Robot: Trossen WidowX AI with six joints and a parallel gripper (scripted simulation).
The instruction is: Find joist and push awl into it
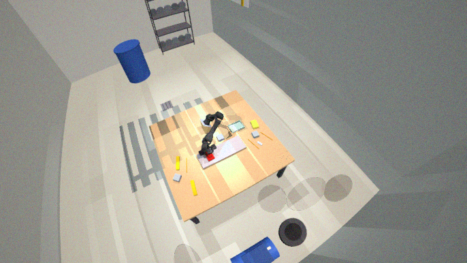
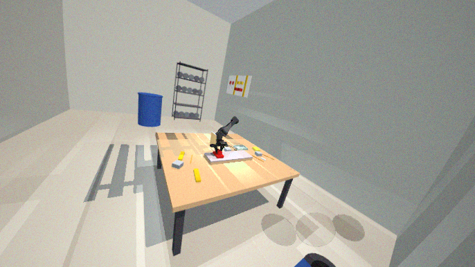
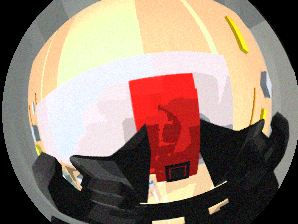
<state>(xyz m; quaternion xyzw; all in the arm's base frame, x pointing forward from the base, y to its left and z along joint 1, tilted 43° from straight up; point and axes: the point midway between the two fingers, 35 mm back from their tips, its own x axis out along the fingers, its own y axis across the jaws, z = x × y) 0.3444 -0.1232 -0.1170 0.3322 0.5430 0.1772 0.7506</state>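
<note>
Right now the light blue tray is 180 mm behind my gripper tip, 470 mm to the left of it and 50 mm below it. Also, from my gripper tip: red stud finder: 20 mm behind, 20 mm above; yellow block: 80 mm behind, 670 mm to the left, 50 mm below; awl: 160 mm behind, 60 mm to the left, 60 mm below.
</note>
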